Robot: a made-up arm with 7 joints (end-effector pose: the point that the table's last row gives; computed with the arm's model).
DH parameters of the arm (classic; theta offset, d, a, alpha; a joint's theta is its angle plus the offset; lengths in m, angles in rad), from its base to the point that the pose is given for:
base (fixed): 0 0.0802 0 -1.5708
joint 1: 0 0.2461 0.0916 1.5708
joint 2: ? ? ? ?
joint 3: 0 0.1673 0.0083 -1.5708
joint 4: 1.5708 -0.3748 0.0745 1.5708
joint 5: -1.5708 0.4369 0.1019 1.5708
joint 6: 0 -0.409 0.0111 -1.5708
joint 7: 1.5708 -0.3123 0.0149 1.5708
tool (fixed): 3.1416 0.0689 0 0
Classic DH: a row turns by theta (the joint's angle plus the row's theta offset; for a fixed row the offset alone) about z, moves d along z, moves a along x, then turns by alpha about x.
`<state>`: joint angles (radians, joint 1 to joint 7).
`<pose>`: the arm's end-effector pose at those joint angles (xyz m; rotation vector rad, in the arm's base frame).
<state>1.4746 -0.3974 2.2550 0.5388 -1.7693 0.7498 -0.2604</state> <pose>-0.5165 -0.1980 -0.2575 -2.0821 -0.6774 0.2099</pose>
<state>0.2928 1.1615 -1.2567 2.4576 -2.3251 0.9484 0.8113</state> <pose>-0.2324 -0.0115 0.6444 1.3552 0.3968 -1.4692</pose>
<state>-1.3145 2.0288 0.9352 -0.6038 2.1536 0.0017 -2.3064</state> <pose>-0.1535 0.5611 0.2199 -0.8429 0.3181 2.2557</pose>
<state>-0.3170 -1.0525 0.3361 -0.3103 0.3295 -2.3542 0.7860</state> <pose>-0.6226 -0.0686 -0.0684 -2.1044 -0.0033 -0.4491</pose>
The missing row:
joint 2: -1.5708 0.2251 0.0619 -1.5708
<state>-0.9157 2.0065 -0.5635 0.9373 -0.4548 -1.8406 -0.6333</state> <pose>-0.2999 -0.3056 0.4154 -1.8263 -1.2400 -0.9950</pose>
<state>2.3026 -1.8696 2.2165 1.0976 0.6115 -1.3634 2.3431</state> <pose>0.1557 0.6014 -0.2356 -2.3411 0.4069 0.2531</pose>
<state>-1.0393 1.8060 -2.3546 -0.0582 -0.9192 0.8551 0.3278</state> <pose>-0.1683 0.1942 -0.6884 -1.2054 -2.2690 0.2191</pose>
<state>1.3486 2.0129 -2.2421 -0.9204 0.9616 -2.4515 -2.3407</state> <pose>0.5443 0.6338 0.6879 0.1598 -0.5417 -0.2834</pose>
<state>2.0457 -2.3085 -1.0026 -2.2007 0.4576 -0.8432 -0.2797</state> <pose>0.5889 -0.0995 0.1510 -0.2997 2.7047 0.1996</pose>
